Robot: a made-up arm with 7 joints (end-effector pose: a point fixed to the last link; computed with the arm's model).
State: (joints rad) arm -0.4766 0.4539 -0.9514 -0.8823 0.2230 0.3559 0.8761
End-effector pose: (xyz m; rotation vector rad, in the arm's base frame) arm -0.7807 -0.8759 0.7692 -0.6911 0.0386 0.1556
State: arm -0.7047 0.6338 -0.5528 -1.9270 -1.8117 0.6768 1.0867
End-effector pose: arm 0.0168 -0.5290 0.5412 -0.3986 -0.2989 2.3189
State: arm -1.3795 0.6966 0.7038 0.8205 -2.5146 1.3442 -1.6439
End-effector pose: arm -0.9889 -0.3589 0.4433 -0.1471 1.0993 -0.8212
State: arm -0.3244 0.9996 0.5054 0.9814 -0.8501 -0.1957 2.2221
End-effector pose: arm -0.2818 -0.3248 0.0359 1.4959 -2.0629 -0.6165
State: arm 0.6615 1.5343 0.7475 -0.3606 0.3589 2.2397 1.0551
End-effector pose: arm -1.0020 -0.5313 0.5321 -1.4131 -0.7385 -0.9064
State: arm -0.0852 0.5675 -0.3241 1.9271 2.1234 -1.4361 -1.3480
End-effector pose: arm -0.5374 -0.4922 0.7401 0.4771 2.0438 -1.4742
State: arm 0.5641 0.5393 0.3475 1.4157 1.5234 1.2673 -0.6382
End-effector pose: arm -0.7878 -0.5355 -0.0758 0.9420 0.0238 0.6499
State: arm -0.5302 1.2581 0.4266 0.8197 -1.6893 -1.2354 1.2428
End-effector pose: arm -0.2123 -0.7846 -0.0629 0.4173 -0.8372 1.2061
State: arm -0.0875 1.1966 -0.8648 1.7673 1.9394 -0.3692 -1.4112
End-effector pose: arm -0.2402 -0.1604 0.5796 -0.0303 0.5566 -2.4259
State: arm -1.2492 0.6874 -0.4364 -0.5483 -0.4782 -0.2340 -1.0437
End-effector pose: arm -0.0393 -0.5929 0.3229 -1.2287 0.6060 2.0435
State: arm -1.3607 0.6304 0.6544 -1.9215 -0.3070 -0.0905 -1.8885
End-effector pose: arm -0.6077 -0.0521 0.1489 1.1393 -0.0442 -1.8038
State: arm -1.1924 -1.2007 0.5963 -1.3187 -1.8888 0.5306 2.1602
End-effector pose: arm -0.6693 -0.0952 0.1915 0.4665 -1.1931 -0.6712
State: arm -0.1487 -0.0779 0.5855 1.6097 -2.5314 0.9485 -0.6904
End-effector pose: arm -0.4856 0.2194 -0.0185 -0.8933 0.1644 -2.9491
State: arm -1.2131 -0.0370 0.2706 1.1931 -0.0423 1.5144 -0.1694
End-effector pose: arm -0.9141 0.1271 0.3859 1.2811 0.3336 -1.7107
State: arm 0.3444 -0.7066 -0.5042 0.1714 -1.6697 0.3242 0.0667
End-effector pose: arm -1.0934 0.2928 0.3560 -2.4381 0.2034 -0.8399
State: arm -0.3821 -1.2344 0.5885 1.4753 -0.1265 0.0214 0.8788
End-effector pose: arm -0.2621 -0.1121 -0.0917 -0.7092 -2.4203 -1.7736
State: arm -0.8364 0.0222 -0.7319 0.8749 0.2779 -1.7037 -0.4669
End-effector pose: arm -0.2849 -0.4750 0.4222 -0.4658 -0.4807 2.4470
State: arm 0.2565 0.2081 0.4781 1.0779 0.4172 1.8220 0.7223
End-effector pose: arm -0.5135 0.0817 -0.0173 0.9616 -1.0886 -2.1673
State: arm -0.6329 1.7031 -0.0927 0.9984 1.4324 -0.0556 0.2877
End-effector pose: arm -0.3808 -0.4397 -0.1694 2.2705 0.8239 1.7862
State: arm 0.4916 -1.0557 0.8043 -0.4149 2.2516 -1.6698 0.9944
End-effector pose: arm -0.2990 0.3444 0.3513 -1.2175 1.7111 -1.2197
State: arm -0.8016 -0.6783 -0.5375 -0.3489 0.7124 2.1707 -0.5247
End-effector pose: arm -0.7278 -0.0497 0.9019 -0.0960 1.6656 -1.9179
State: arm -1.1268 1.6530 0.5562 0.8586 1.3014 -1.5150 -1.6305
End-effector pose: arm -0.0449 -0.3835 0.2062 -0.9126 2.6887 -1.1720
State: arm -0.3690 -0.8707 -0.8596 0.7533 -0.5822 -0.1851 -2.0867
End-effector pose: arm -0.5643 -0.1677 0.7800 -0.9682 2.3030 -0.1768
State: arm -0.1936 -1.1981 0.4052 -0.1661 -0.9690 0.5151 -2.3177
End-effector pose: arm -0.6746 -0.0760 0.4933 0.7479 2.0724 -0.3517
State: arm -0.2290 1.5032 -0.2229 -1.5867 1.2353 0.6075 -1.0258
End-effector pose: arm 0.0555 -0.5767 0.8193 -0.9332 2.4691 -0.0648
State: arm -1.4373 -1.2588 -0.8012 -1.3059 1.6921 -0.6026 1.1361
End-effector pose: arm -0.3620 -0.1151 0.9642 0.5245 1.1586 -2.5239
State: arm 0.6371 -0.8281 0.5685 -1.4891 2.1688 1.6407 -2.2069
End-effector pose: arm -0.8284 0.1977 -0.0675 -2.6736 -0.4852 -1.5357
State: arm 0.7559 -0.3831 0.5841 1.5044 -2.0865 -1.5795 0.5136
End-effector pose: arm -0.8646 -0.1052 -0.1336 -1.1127 -0.5460 -1.2565
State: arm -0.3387 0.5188 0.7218 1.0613 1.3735 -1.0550 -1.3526
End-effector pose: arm -0.3968 -0.4387 0.2777 -0.0260 -1.7227 1.3228
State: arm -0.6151 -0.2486 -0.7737 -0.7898 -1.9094 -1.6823 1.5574
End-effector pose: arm -0.5003 -0.7262 0.7927 -0.4826 1.4548 0.8999
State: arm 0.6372 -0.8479 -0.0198 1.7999 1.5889 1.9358 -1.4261
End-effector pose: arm -0.6113 -0.4229 -0.1712 0.2634 -0.4733 0.2858
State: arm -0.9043 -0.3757 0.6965 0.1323 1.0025 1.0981 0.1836
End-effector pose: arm -1.0474 0.1449 0.6668 1.9704 0.8629 -1.2791
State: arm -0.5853 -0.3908 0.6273 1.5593 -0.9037 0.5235 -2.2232
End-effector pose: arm -0.9984 -0.0238 0.3589 0.8874 0.9151 -0.6753
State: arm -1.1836 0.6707 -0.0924 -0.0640 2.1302 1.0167 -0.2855
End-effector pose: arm -0.6862 -0.9265 -0.0135 1.6069 2.2758 0.8413
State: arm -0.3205 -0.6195 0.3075 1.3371 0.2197 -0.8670 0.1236
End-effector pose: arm -0.6096 -0.3387 -0.0137 -0.2315 -1.4074 0.0712
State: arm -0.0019 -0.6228 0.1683 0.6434 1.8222 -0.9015 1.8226
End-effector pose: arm -0.6269 0.3721 0.3436 -2.5072 1.3868 -0.1276
